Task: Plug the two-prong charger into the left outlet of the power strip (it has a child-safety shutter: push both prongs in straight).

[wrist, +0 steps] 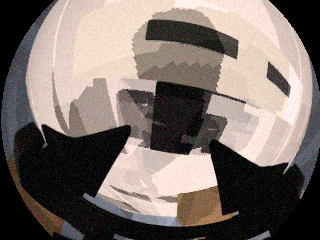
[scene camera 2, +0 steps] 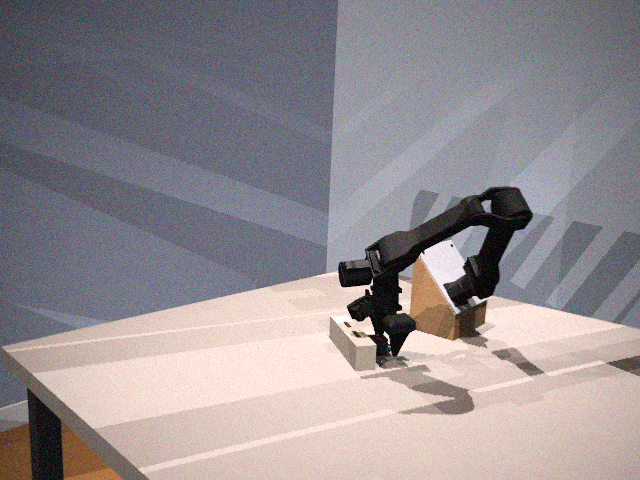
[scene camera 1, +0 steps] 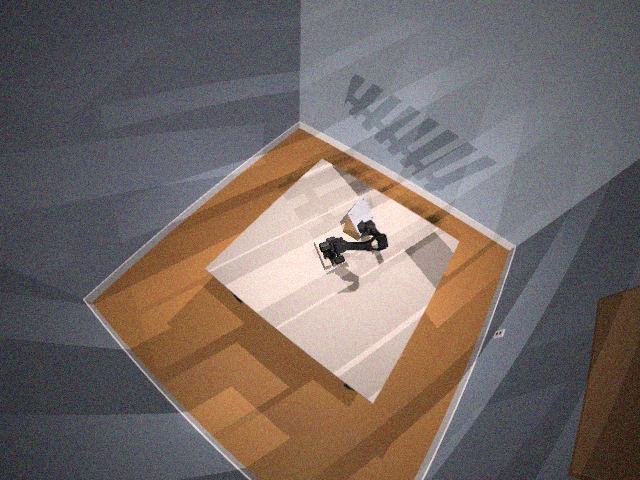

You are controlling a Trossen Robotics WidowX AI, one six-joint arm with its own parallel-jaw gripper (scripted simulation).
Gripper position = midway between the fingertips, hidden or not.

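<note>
Nothing is held in my gripper (scene camera 2: 386, 347), which is open. The wrist view gives me my gripper (wrist: 171, 136) too, and I can see a charger (wrist: 178, 110).
</note>
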